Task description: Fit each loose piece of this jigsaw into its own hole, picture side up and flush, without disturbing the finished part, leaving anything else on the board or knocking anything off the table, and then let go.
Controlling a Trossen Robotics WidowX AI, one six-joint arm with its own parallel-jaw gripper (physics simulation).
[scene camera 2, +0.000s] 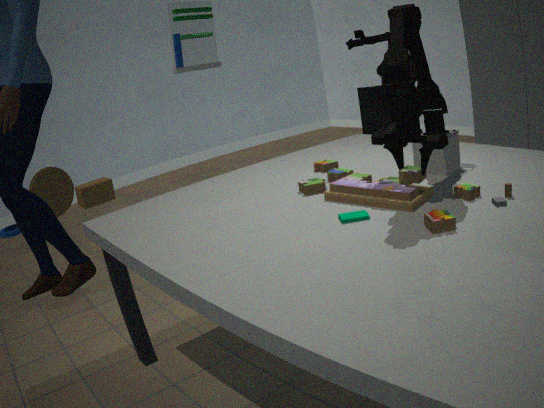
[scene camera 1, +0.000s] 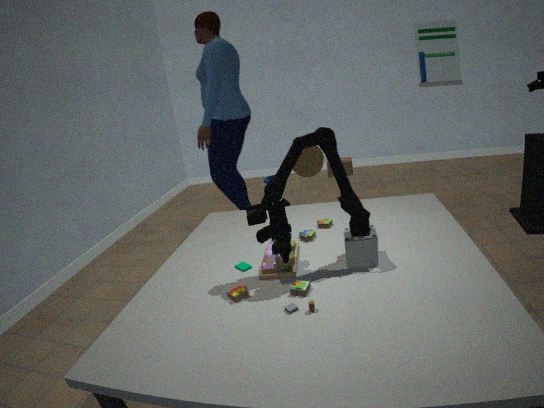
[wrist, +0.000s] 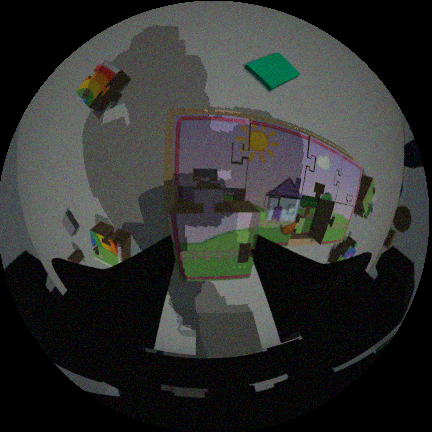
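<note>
My gripper (scene camera 1: 285, 259) (scene camera 2: 413, 173) (wrist: 213, 239) is shut on a corner piece with a green hill, fence and pink border, held picture side up. In scene camera 2 the piece looks raised above the end of the jigsaw board (scene camera 1: 272, 276) (scene camera 2: 370, 202) (wrist: 170, 145). It hides part of the board beneath. The finished part (scene camera 2: 350, 185) (wrist: 275, 165) shows sun and house. Loose on the table are a red-yellow piece (scene camera 1: 237, 293) (scene camera 2: 440, 221) (wrist: 102, 85), a green-orange piece (scene camera 1: 300, 287) (scene camera 2: 467, 191) (wrist: 107, 245), a blue-purple piece (scene camera 1: 307, 235) (scene camera 2: 340, 174) and others (scene camera 1: 324, 223) (scene camera 2: 312, 186).
A teal tile (scene camera 1: 243, 266) (scene camera 2: 354, 216) (wrist: 272, 71) lies beside the board. A small grey block (scene camera 1: 291, 308) (scene camera 2: 499, 202) (wrist: 71, 222) and a small wooden peg (scene camera 1: 311, 306) (scene camera 2: 508, 190) stand near the green-orange piece. A person (scene camera 1: 220, 85) is beyond the table.
</note>
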